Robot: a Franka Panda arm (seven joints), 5 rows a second.
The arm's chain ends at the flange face. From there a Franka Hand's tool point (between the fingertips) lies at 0.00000 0.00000 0.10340 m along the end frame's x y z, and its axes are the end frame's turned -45 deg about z.
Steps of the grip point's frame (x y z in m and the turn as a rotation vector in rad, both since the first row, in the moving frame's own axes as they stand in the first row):
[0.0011, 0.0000, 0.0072, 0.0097, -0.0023, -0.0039]
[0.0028, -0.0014, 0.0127, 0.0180, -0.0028, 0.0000]
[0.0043, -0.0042, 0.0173, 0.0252, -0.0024, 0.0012]
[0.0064, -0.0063, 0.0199, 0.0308, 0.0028, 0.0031]
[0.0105, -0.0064, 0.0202, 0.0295, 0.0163, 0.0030]
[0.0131, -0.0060, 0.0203, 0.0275, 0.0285, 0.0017]
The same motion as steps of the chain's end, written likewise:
[0.0017, -0.0002, 0.0072, 0.0052, -0.0085, -0.0039]
[0.0025, -0.0019, 0.0127, 0.0107, -0.0147, 0.0000]
[0.0021, -0.0043, 0.0173, 0.0161, -0.0195, 0.0012]
[0.0021, -0.0065, 0.0199, 0.0238, -0.0198, 0.0031]
[0.0039, -0.0086, 0.0203, 0.0324, -0.0093, 0.0030]
[0.0049, -0.0094, 0.0204, 0.0396, 0.0007, 0.0017]

